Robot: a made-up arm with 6 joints. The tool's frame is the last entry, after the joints.
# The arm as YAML. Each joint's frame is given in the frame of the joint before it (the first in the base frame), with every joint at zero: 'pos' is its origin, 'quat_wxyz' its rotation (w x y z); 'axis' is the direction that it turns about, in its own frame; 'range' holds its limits. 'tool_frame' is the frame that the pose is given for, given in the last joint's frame.
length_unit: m
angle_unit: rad
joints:
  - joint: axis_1
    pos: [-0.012, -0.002, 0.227]
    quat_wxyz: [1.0, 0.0, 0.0, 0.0]
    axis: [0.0, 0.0, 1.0]
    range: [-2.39, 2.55]
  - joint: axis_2
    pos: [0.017, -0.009, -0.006]
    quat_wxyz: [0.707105, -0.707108, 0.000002, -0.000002]
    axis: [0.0, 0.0, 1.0]
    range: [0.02, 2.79]
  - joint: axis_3
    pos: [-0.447, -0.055, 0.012]
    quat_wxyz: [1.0, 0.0, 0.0, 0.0]
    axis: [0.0, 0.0, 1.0]
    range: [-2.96, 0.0]
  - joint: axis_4
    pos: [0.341, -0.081, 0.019]
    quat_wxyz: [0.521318, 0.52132, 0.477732, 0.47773]
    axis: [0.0, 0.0, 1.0]
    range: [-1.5, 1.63]
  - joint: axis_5
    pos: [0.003, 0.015, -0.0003]
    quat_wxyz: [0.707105, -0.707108, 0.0, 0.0]
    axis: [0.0, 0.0, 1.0]
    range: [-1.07, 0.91]
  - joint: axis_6
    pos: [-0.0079, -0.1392, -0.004]
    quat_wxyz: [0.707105, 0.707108, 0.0, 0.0]
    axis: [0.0, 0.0, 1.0]
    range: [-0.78, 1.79]
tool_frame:
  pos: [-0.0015, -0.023, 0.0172]
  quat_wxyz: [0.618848, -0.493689, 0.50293, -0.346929]
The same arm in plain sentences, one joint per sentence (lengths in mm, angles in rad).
The arm has six revolute joints in a row. What follows holds with every joint at zero, and every direction is one of the base frame's. The first joint lies 12 mm along -x and 2 mm along -y and 227 mm along +z from the base frame's origin and turns about +z, from -2.39 to 2.55 rad. The second joint lies 17 mm along +x and 9 mm along -y and 6 mm along -z from the first joint and turns about +y, from 0.02 to 2.79 rad. The third joint lies 447 mm along -x and 12 mm along +y and 55 mm along +z from the second joint and turns about +y, from -2.96 to 0 rad. The fourth joint lies 341 mm along +x and 19 mm along +y and 81 mm along +z from the third joint and turns about the direction (0.9962, 0, 0.0871), from -1.5 to 1.63 rad. The fifth joint lies 15 mm along +y and 3 mm along -z from the fourth joint and turns about +y, from -1.07 to 0.91 rad. The sixth joint lies 138 mm along +x and 4 mm along -y and 20 mm along +z from the fifth joint and turns about the direction (0.9962, 0, 0.0871), from -0.78 to 1.79 rad. The tool frame, which is the frame that the pose is given for, lies 17 mm along +x and 23 mm along -y and 3 mm along +z from the sixth joint; its axes are the base frame's turned by roll -3.1242, pitch 0.2805 and yaw -1.8413 rad (as in URDF: about the fixed x, then y, then z).
